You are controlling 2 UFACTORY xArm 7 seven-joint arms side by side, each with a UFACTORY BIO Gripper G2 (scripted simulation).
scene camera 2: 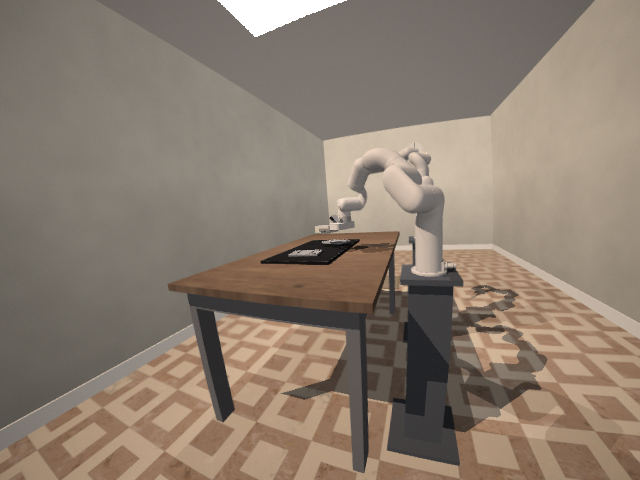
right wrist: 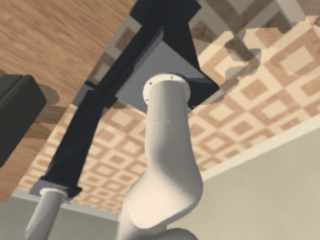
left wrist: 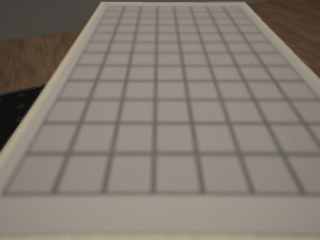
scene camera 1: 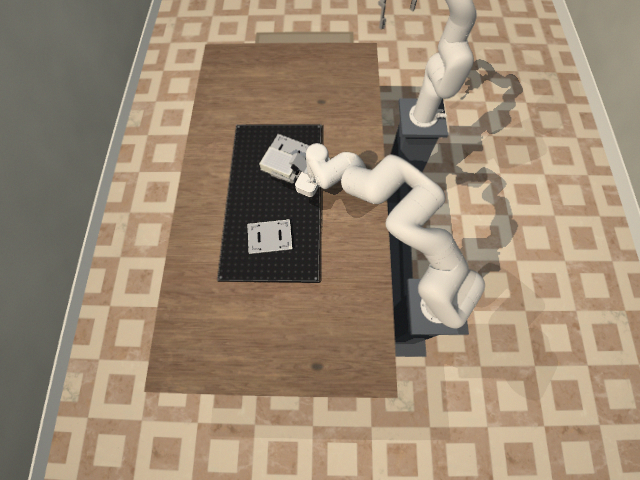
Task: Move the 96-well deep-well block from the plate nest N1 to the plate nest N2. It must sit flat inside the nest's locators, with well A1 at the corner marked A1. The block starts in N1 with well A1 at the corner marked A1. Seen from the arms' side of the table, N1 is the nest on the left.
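Observation:
The left wrist view shows a white deep-well block [left wrist: 149, 119]. In the right wrist view the white deep-well block is out of frame. Scene camera 1 shows a nest N1 [scene camera 1: 269, 233].

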